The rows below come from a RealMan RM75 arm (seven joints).
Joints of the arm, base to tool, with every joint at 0 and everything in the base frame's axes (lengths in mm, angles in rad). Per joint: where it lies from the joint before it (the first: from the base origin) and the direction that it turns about. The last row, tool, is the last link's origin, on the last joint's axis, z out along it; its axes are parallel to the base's.
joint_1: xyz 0.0 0.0 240.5 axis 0 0 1
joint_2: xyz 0.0 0.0 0.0 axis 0 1 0
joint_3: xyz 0.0 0.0 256.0 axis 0 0 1
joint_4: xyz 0.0 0.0 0.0 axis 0 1 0
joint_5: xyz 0.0 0.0 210.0 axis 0 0 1
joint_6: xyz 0.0 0.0 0.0 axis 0 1 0
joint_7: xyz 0.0 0.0 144.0 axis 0 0 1
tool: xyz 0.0 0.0 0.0
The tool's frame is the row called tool.
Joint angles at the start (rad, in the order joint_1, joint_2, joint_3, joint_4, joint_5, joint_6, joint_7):
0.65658, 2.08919, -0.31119, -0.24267, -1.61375, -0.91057, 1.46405
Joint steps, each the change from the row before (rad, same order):
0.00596, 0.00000, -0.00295, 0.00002, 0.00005, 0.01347, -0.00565
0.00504, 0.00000, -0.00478, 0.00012, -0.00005, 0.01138, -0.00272
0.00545, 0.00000, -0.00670, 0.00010, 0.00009, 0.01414, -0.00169
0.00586, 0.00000, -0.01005, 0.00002, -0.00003, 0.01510, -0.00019
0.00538, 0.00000, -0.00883, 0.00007, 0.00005, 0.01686, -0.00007
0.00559, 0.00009, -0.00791, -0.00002, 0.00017, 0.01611, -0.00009
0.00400, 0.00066, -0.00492, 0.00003, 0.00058, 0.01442, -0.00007
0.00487, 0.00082, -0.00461, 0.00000, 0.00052, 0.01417, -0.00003
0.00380, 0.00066, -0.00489, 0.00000, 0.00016, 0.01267, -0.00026
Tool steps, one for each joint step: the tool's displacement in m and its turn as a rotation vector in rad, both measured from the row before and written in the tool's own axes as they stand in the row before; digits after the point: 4 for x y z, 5 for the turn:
-0.0005, 0.0004, 0.0021, 0.00704, 0.00319, -0.00987
-0.0002, 0.0005, 0.0018, 0.00518, 0.00444, -0.00772
-0.0001, 0.0004, 0.0020, 0.00695, 0.00590, -0.00806
0.0001, 0.0007, 0.0022, 0.00648, 0.00824, -0.00912
0.0001, 0.0002, 0.0020, 0.00908, 0.00747, -0.00806
-0.0001, 0.0004, 0.0020, 0.00846, 0.00648, -0.00762
0.0001, 0.0000, 0.0014, 0.00895, 0.00440, -0.00425
0.0000, 0.0003, 0.0017, 0.00797, 0.00409, -0.00440
0.0001, 0.0002, 0.0013, 0.00739, 0.00435, -0.00476

